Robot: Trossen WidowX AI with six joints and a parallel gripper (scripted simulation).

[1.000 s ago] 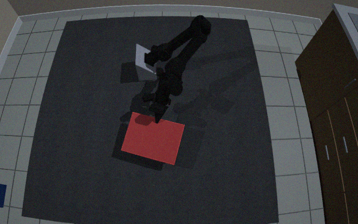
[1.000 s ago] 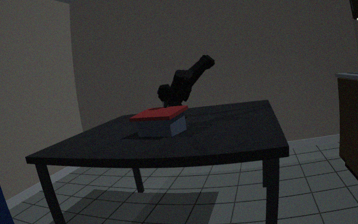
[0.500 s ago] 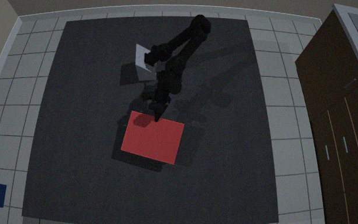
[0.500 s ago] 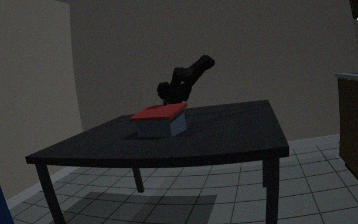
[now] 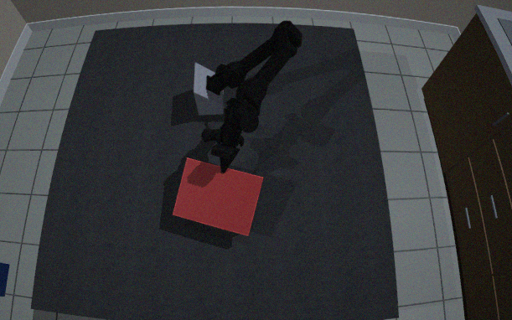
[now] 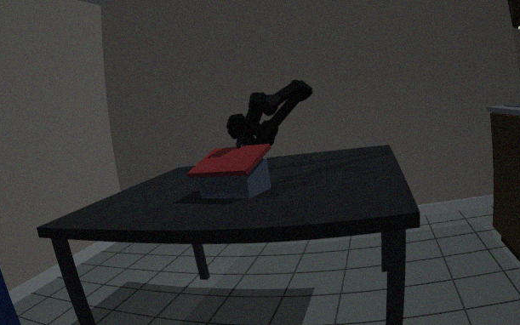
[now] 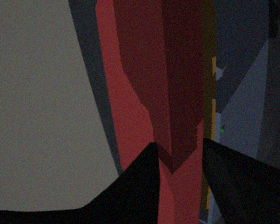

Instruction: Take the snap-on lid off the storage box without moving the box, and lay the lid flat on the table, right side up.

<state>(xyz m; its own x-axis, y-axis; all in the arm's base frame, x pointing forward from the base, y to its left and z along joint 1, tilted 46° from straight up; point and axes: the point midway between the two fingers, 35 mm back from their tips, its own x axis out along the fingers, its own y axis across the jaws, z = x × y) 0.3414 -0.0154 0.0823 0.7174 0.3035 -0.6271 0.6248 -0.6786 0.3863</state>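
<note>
Right now the lid is 7 cm ahead of my gripper tip, 2 cm to the right of it and 2 cm below it. Round my gripper tip: storage box 9 cm below, 7 cm ahead, 2 cm to the right.
</note>
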